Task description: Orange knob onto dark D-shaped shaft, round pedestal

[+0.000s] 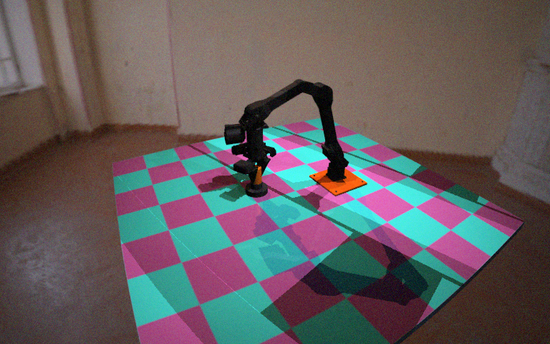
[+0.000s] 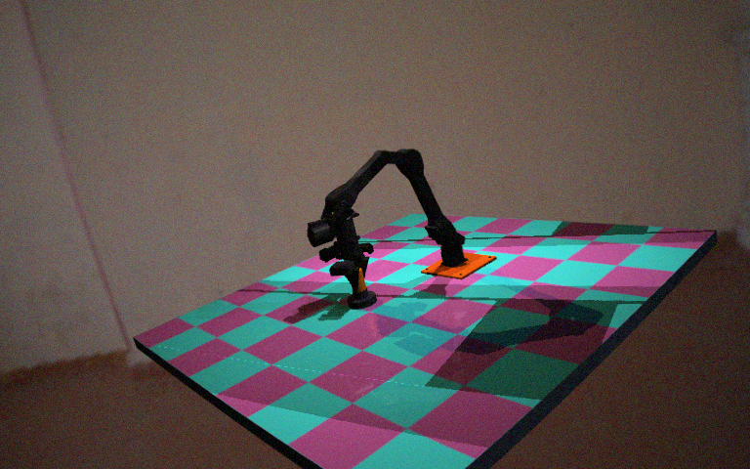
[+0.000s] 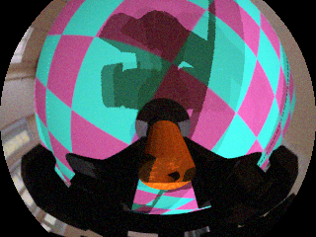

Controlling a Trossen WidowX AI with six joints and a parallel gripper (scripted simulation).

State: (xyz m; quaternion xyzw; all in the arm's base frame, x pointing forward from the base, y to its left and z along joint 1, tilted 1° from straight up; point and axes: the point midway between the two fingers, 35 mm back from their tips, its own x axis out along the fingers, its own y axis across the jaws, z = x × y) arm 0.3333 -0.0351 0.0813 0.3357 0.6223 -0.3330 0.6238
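Now: the orange knob 20 mm above my gripper tip. Also, from my gripper tip: round pedestal 20 mm below.
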